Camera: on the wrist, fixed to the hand. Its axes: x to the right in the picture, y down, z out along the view.
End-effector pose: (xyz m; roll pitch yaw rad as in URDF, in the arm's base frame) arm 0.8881 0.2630 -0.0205 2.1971 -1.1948 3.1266
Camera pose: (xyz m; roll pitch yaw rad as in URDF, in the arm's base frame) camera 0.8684 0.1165 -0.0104 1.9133 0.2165 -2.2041
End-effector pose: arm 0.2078 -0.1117 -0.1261 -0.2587 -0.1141 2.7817
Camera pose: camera 0.2270 0.0109 -0.2070 0.1531 0.0343 1.2229
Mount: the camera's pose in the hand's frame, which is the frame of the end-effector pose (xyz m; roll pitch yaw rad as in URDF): 0.0158 -0.0962 -0.1116 0.0411 0.2941 -1.5624
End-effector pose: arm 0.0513 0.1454 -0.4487 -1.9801 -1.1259 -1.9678
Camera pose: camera 0.0359 0.2744 -0.3773 1.6644 -0.4498 1.0458
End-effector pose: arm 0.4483 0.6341 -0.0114 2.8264 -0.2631 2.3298
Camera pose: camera 0.3600 0.5440 0.0664 2.9170 0.0183 -2.3958
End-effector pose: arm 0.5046 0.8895 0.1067 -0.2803 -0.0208 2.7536
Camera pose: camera 0.5351 1.0103 0.0264 0.0596 0.0136 1.1911
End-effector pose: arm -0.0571 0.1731 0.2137 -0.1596 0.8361 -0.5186
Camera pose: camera -0.1649 0.1049 0.1384 -0.8014 0.0960 -2.1841
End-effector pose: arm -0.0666 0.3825 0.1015 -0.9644 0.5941 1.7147
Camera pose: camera 0.0753 0.4250 0.1055 -0.6764 -0.5355 0.5686
